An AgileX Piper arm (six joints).
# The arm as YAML. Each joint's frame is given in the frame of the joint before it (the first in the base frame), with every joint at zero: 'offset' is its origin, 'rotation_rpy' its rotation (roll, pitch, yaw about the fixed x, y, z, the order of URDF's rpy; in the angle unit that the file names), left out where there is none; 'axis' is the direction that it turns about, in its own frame. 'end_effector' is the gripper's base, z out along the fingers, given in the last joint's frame.
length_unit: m
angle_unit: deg
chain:
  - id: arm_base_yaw
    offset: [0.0, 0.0, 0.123]
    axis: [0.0, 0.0, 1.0]
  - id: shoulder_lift
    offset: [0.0, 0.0, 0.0]
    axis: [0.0, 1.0, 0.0]
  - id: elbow
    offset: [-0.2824, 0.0, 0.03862]
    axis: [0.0, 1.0, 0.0]
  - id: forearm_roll
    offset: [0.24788, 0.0, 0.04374]
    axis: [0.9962, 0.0, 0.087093]
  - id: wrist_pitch
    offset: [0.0, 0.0, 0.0]
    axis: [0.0, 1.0, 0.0]
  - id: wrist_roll
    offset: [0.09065, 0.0, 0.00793]
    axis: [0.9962, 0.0, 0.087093]
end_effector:
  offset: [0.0, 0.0, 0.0]
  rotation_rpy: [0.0, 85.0, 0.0]
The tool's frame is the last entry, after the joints.
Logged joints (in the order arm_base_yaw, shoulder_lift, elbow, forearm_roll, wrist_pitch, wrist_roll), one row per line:
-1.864 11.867 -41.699 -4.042 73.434 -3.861
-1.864 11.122 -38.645 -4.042 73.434 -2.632
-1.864 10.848 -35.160 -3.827 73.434 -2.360
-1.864 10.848 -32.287 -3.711 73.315 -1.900
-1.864 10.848 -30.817 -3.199 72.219 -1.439
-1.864 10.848 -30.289 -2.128 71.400 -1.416
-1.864 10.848 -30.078 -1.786 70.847 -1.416
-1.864 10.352 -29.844 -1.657 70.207 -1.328
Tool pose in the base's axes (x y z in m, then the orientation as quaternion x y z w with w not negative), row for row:
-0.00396 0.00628 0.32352 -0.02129 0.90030 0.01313 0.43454
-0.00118 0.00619 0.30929 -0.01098 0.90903 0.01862 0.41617
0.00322 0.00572 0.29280 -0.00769 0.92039 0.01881 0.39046
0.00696 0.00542 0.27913 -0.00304 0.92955 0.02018 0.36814
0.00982 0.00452 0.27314 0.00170 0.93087 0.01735 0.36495
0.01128 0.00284 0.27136 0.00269 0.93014 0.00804 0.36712
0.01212 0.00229 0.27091 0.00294 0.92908 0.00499 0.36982
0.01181 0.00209 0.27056 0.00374 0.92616 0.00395 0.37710
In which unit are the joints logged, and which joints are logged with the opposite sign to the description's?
The joints are logged in degrees. Opposite sign: forearm_roll.
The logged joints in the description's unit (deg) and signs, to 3 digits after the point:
-1.864 11.867 -41.699 4.042 73.434 -3.861
-1.864 11.122 -38.645 4.042 73.434 -2.632
-1.864 10.848 -35.160 3.827 73.434 -2.360
-1.864 10.848 -32.287 3.711 73.315 -1.900
-1.864 10.848 -30.817 3.199 72.219 -1.439
-1.864 10.848 -30.289 2.128 71.400 -1.416
-1.864 10.848 -30.078 1.786 70.847 -1.416
-1.864 10.352 -29.844 1.657 70.207 -1.328

